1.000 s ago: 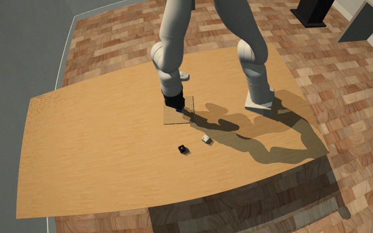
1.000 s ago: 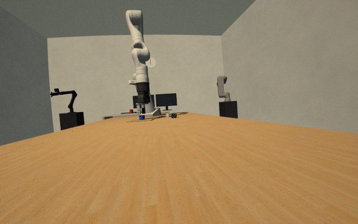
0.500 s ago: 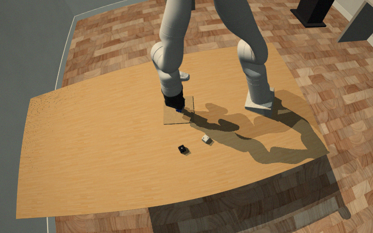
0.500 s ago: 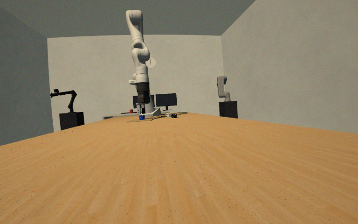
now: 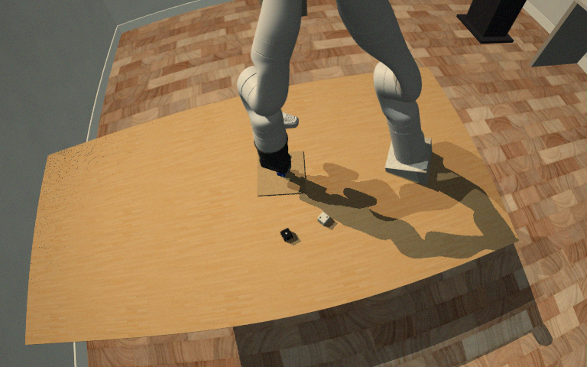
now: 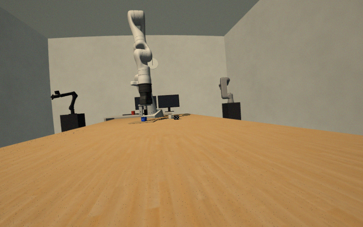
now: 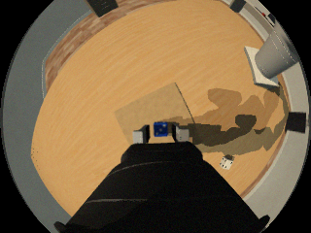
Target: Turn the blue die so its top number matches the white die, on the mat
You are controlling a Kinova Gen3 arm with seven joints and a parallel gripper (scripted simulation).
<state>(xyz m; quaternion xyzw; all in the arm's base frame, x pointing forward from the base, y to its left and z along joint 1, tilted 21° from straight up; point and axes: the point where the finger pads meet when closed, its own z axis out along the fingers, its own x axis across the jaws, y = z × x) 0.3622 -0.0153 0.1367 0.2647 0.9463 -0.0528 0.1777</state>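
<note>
Right now the blue die is 40 mm below my hand. Round my hand: tan mat 50 mm below; black die 190 mm to the left, 40 mm below, 30 mm ahead; white die 170 mm to the left, 80 mm behind, 40 mm below.
</note>
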